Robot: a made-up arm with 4 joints.
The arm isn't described. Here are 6 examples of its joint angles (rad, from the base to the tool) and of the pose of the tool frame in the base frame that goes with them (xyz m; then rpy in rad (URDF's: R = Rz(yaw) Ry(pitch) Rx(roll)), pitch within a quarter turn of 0, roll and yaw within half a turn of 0).
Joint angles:
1: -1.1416 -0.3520 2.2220 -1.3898
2: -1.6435 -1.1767 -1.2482 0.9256
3: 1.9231 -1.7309 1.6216 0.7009
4: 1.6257 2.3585 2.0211 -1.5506
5: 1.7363 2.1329 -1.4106 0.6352
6: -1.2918 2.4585 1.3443 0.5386
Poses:
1: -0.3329 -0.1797 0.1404 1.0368 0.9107 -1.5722
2: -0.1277 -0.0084 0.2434 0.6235 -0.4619 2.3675
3: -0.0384 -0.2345 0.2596 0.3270 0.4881 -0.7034
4: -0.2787 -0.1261 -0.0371 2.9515 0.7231 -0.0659
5: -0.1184 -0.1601 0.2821 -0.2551 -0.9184 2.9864
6: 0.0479 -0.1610 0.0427 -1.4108 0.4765 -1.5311
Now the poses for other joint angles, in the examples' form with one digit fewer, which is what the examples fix.
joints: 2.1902 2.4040 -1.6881 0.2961
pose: -0.020 -0.193 0.182 2.330 -1.307 0.328
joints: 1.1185 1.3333 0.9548 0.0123
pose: -0.127 0.048 -0.058 -2.716 1.050 -1.523
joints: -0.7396 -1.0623 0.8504 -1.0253
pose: -0.372 0.011 0.092 1.660 0.483 -2.282
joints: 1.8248 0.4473 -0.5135 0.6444
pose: -0.235 0.082 0.173 0.007 0.737 1.955
